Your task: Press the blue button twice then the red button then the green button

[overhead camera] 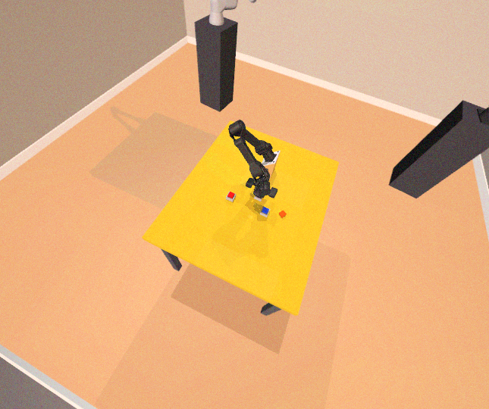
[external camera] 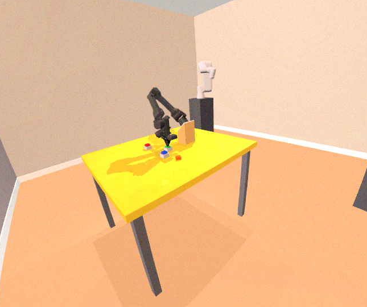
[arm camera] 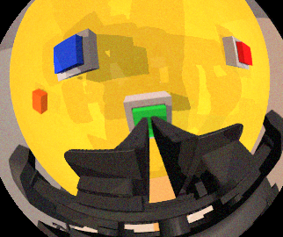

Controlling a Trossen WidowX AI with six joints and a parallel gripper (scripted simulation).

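Now: gripper tip 10 mm above the green button. The rest, counted from my gripper tip: red button 150 mm to the right, 100 mm ahead; blue button 80 mm to the left, 70 mm ahead; small orange block 180 mm to the left, 20 mm below, 20 mm ahead.
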